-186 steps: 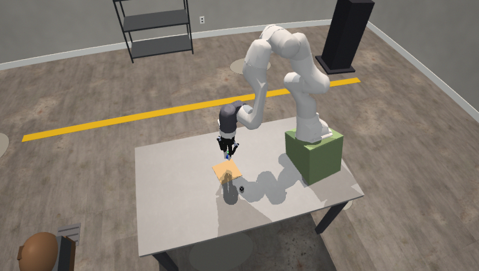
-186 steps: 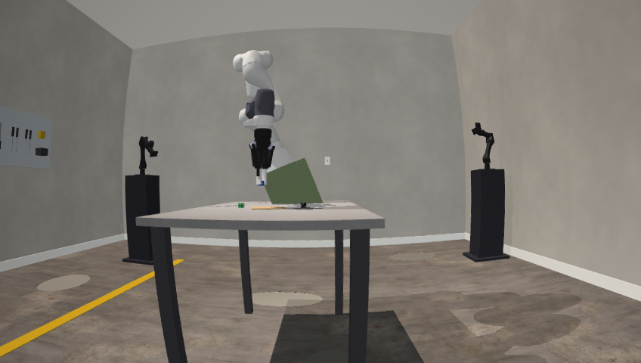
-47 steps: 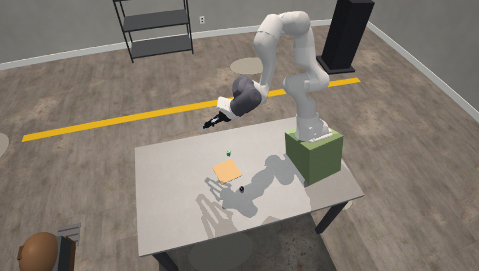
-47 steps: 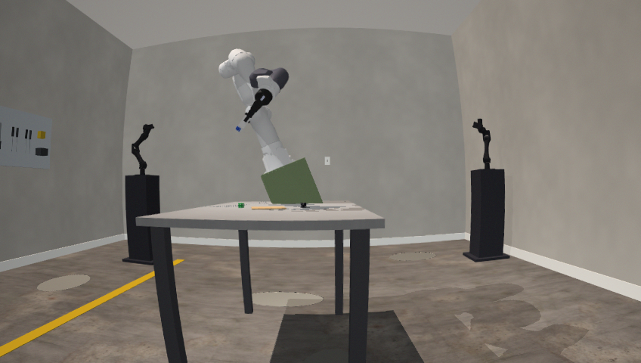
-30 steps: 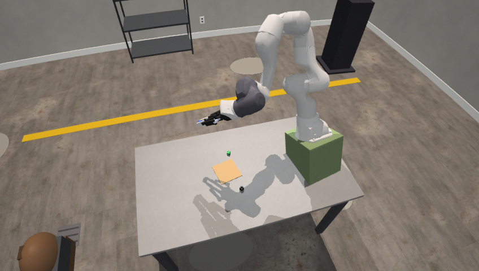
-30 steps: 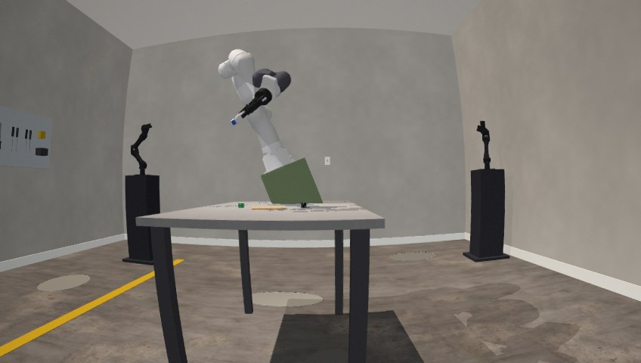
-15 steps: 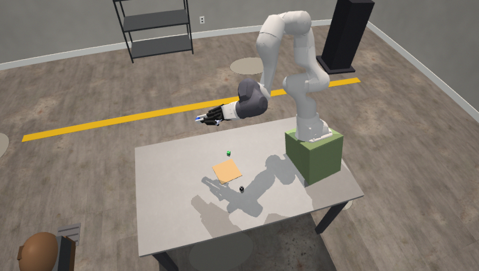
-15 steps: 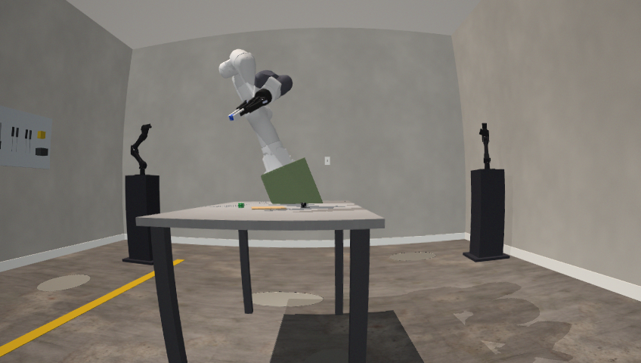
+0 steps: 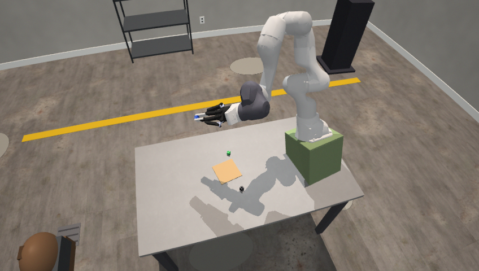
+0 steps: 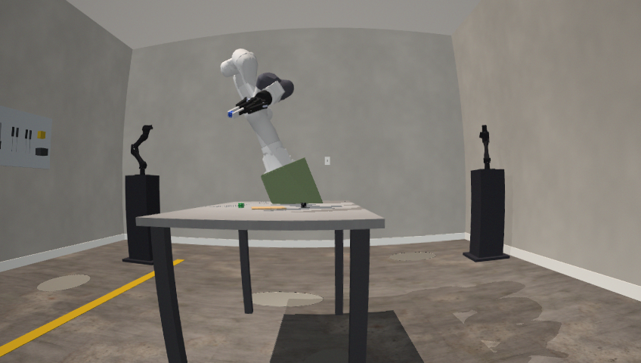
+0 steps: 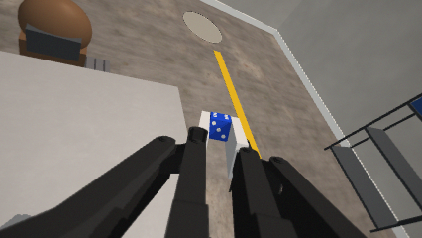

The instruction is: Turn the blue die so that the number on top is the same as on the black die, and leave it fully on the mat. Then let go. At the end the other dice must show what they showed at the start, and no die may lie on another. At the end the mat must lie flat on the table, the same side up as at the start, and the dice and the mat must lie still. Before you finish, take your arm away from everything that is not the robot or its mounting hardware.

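Right now my hand is 11 cm past the mat, 11 cm to the right of it and 39 cm above it. Also, from my hand: green die: 15 cm behind, 2 cm to the right, 38 cm below; black die: 18 cm behind, 25 cm to the left, 38 cm below; blue die: 2 cm ahead, 1 cm to the right, 1 cm below.
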